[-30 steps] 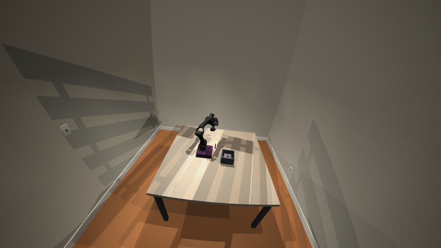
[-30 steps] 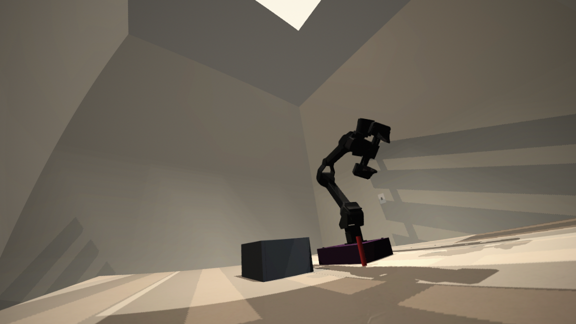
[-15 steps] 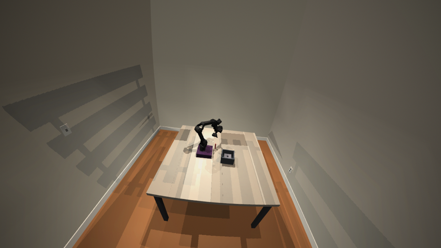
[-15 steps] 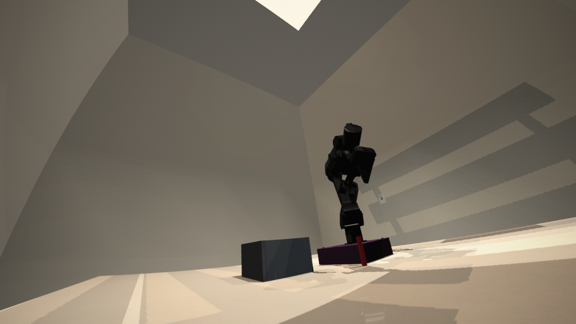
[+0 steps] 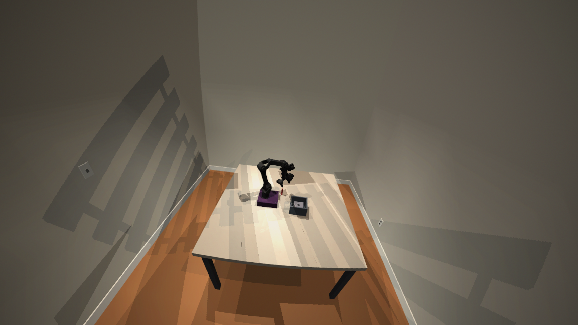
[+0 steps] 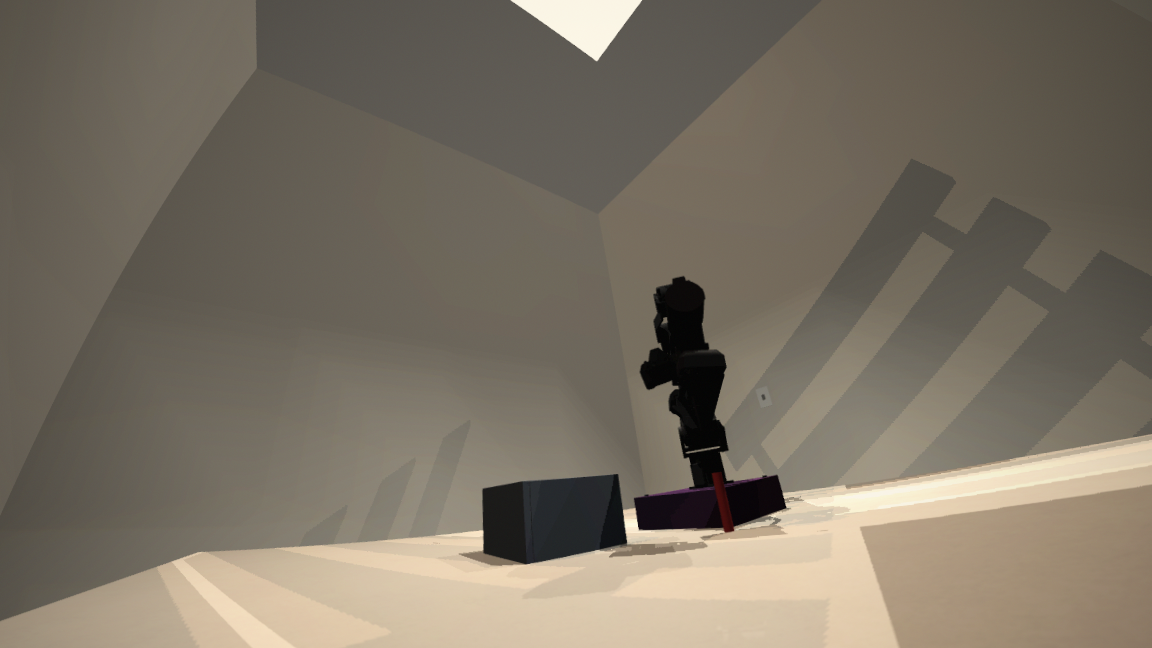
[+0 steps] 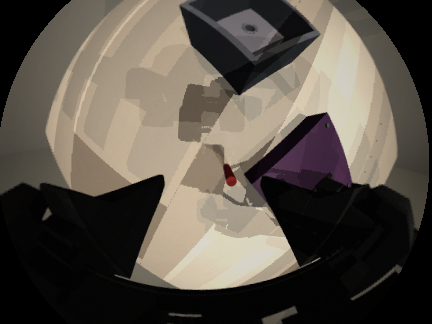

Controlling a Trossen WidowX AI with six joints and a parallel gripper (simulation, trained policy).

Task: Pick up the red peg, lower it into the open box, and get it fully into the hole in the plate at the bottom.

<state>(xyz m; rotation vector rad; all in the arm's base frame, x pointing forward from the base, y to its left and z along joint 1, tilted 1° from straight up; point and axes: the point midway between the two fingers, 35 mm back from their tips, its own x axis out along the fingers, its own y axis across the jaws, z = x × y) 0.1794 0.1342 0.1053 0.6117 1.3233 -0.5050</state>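
Now: the red peg 90 mm below my gripper tip and 30 mm behind it. Round my gripper tip: light grey plate: 200 mm to the right, 140 mm ahead, 80 mm below; then dark box: 200 mm to the right, 140 mm ahead, 100 mm below.
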